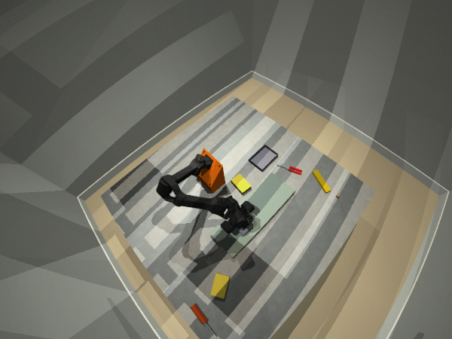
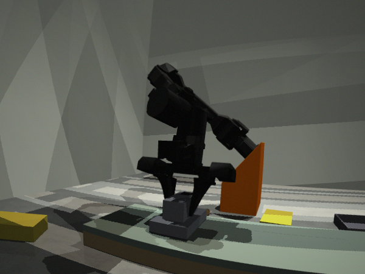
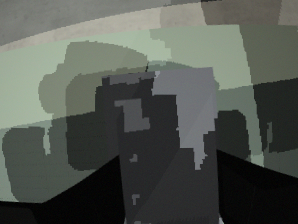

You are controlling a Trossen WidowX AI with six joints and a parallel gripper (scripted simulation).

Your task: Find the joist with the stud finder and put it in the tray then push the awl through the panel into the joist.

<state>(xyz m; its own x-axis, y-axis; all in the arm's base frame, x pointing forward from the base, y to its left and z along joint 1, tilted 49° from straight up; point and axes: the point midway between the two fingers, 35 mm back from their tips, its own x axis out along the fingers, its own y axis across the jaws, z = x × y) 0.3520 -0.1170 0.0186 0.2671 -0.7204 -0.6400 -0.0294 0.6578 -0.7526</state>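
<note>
The dark-rimmed tray lies 42 cm to the left of my gripper tip, 22 cm behind it and 5 cm below it. From my gripper tip the other things lie so: awl (15 cm behind, 6 cm below); stud finder (2 cm behind, 2 cm above); yellow bar (56 cm to the left, 16 cm ahead, 6 cm below).
</note>
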